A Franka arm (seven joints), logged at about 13 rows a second.
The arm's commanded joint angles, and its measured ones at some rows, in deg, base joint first. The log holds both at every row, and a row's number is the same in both.
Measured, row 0: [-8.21, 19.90, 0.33, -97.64, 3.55, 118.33, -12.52]
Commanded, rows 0 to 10: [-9.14, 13.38, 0.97, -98.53, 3.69, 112.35, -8.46]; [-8.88, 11.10, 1.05, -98.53, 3.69, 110.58, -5.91]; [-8.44, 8.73, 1.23, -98.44, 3.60, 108.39, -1.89]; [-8.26, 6.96, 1.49, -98.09, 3.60, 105.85, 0.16]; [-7.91, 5.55, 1.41, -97.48, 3.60, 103.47, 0.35]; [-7.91, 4.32, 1.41, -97.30, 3.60, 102.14, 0.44]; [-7.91, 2.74, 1.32, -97.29, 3.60, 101.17, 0.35]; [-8.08, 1.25, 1.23, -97.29, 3.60, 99.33, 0.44]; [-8.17, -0.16, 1.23, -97.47, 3.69, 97.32, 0.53]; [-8.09, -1.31, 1.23, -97.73, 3.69, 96.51, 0.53]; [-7.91, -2.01, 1.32, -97.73, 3.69, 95.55, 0.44]
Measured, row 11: [-7.86, 0.33, 1.08, -96.66, 3.56, 96.96, -0.43]
